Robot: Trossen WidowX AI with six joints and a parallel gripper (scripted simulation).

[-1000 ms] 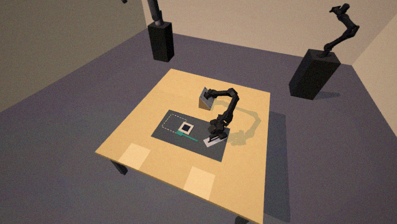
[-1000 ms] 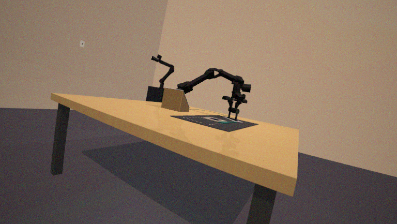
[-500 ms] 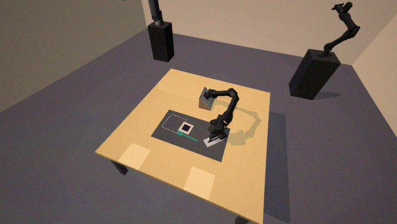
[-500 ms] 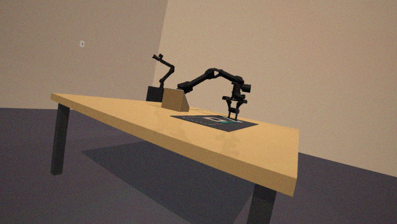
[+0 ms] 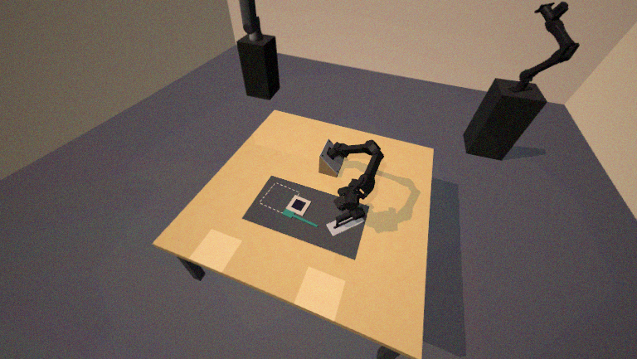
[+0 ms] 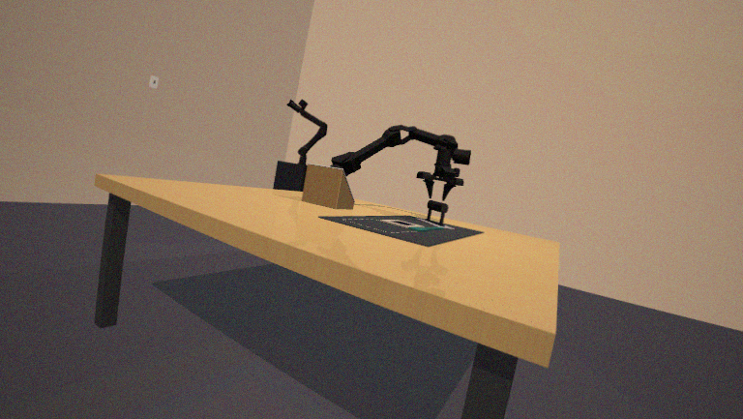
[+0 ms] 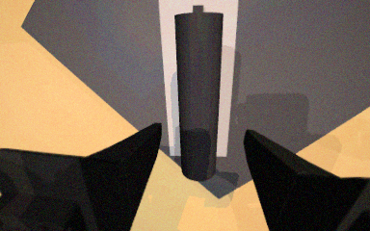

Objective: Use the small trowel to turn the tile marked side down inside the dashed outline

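Now: gripper tip 2 cm short of the trowel, 2 cm to the left of it and 6 cm above it. Also, from my gripper tip: teal strip (6 cm ahead, 27 cm to the right, 9 cm below); then tile (2 cm behind, 29 cm to the right, 9 cm below); then dark grey mat (1 cm ahead, 23 cm to the right, 12 cm below).
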